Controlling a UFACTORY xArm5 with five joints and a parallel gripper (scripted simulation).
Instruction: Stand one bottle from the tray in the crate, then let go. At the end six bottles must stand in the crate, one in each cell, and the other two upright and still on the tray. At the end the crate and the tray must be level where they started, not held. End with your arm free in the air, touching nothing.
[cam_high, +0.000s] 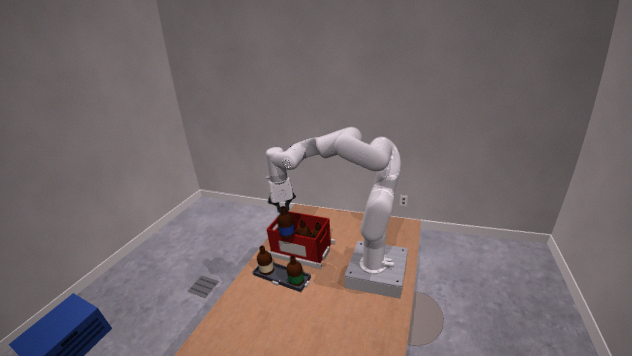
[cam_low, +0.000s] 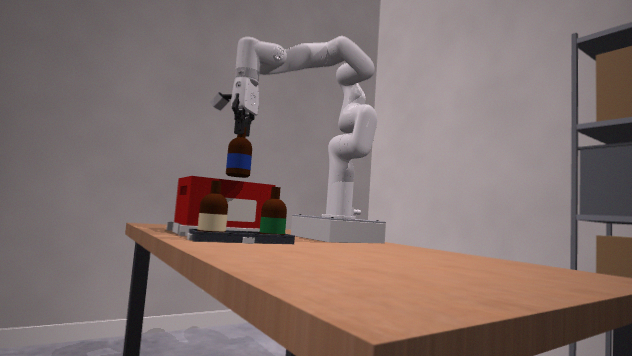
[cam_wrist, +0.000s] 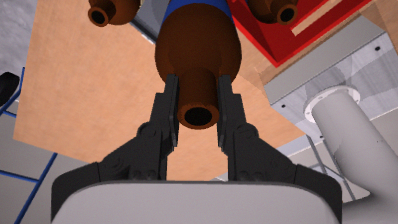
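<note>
My hand is 10 mm past the red crate, 110 mm to the left of it and 250 mm above it. Round my hand: dark tray (20 mm ahead, 100 mm to the left, 320 mm below).
</note>
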